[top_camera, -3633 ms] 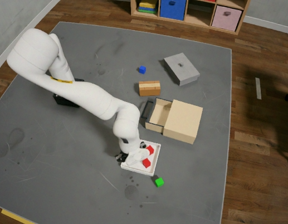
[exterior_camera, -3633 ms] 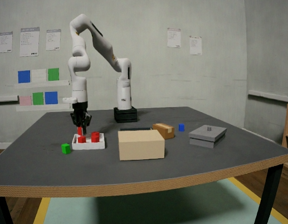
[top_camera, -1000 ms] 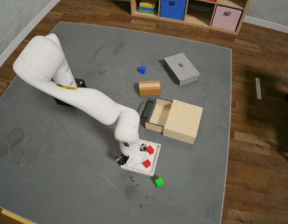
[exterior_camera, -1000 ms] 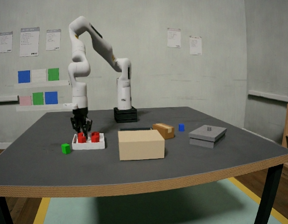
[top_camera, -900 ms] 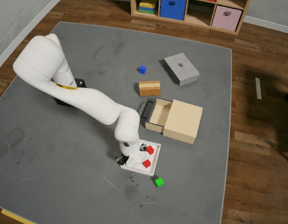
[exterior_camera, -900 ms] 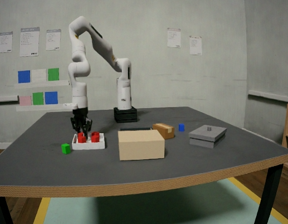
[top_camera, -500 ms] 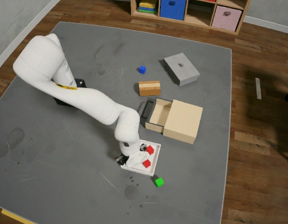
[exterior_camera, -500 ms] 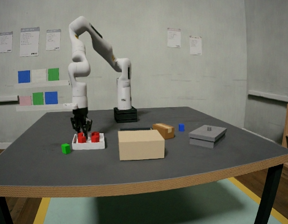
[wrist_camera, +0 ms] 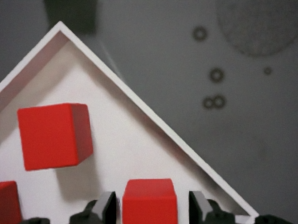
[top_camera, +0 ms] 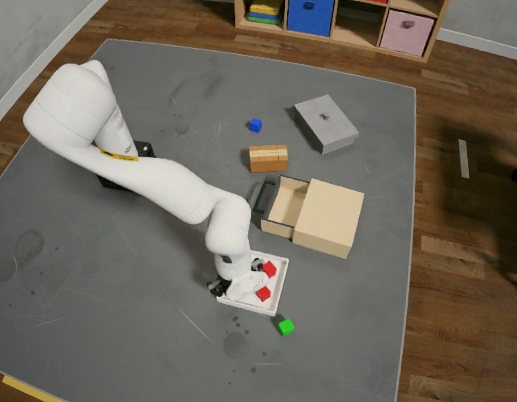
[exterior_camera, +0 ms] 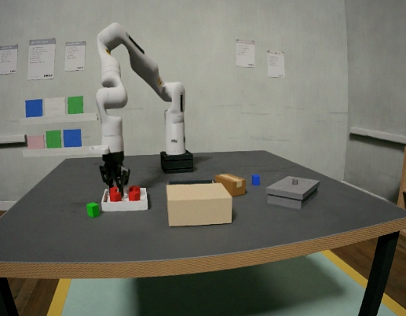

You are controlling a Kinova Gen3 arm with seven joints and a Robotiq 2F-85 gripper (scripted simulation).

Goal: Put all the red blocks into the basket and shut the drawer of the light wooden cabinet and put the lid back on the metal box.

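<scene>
Right now the white basket is 3 cm ahead of my hand, 4 cm to the left of it and 2 cm below it. Also, from my hand: cardboard box: 10 cm behind, 39 cm to the left, 1 cm above; then green block: 15 cm ahead, 4 cm to the right, 1 cm below; then light wooden cabinet: 8 cm ahead, 27 cm to the left.
</scene>
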